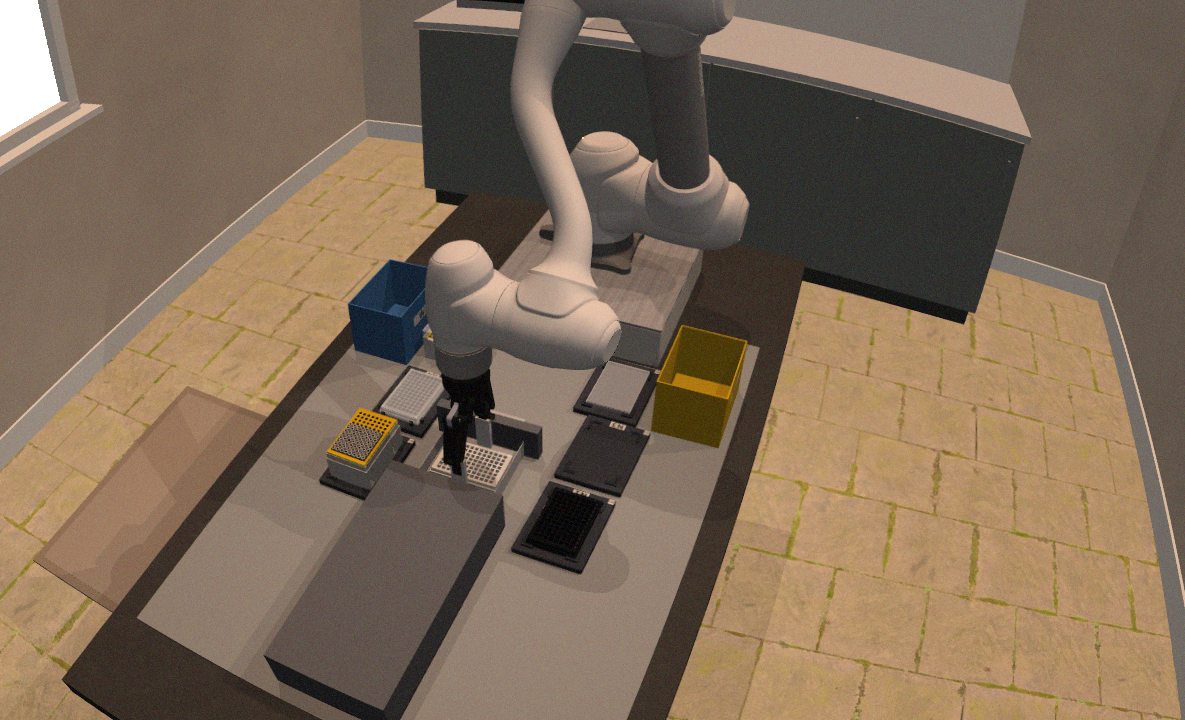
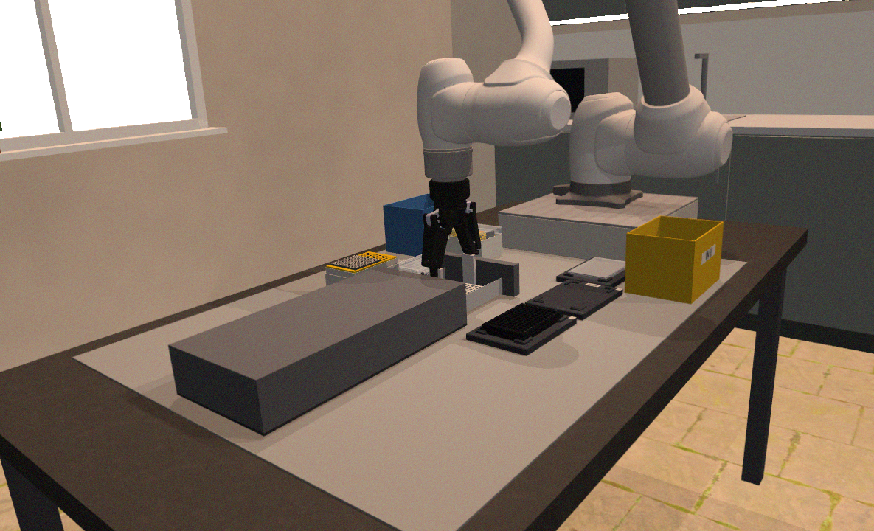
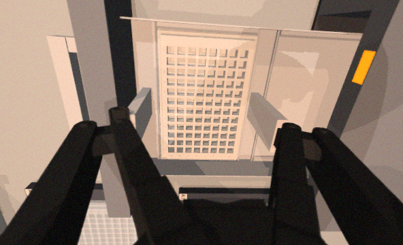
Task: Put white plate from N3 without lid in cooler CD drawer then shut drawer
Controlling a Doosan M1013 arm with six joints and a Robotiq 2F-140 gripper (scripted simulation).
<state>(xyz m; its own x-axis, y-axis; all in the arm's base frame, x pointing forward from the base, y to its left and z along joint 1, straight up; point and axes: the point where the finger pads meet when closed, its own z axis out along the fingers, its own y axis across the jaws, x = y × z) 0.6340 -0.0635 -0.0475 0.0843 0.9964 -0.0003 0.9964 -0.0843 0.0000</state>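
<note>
My gripper is now 20 mm above the white plate. Round my hand: black plate 80 mm ahead, 190 mm to the left, 20 mm below; then yellow-topped tip box 40 mm ahead, 200 mm to the right, 20 mm above; then drawer 30 mm ahead, 20 mm below.
</note>
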